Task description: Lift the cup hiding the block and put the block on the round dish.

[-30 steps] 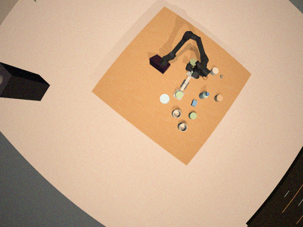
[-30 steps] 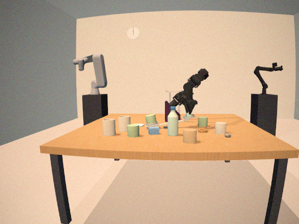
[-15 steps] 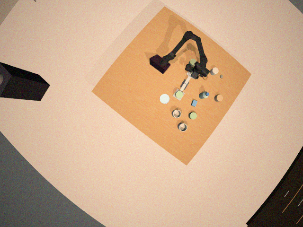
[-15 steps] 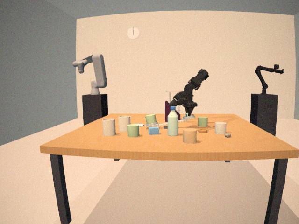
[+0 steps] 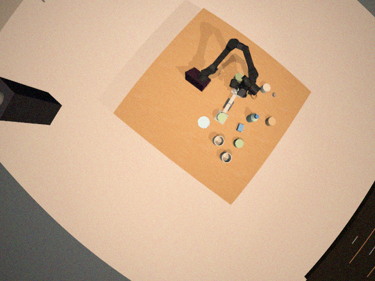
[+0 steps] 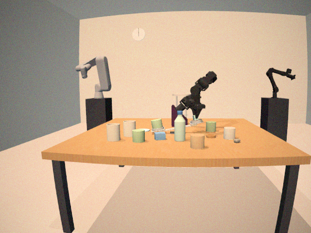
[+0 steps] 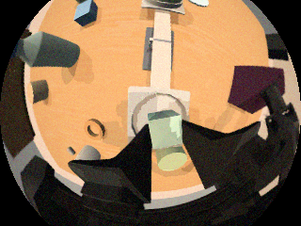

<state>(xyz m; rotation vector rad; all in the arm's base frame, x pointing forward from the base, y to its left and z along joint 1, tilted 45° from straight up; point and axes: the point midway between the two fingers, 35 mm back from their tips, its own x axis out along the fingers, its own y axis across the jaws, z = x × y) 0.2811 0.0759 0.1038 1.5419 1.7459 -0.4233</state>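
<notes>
Right now my gripper tip is 60 mm past the white dish, 370 mm to the left of it and 90 mm above it. Also, from my gripper tip: bottle (230 mm ahead, 100 mm to the right, 20 mm above); pale green block (10 mm above); blue block (200 mm ahead, 220 mm to the right, 80 mm below).
</notes>
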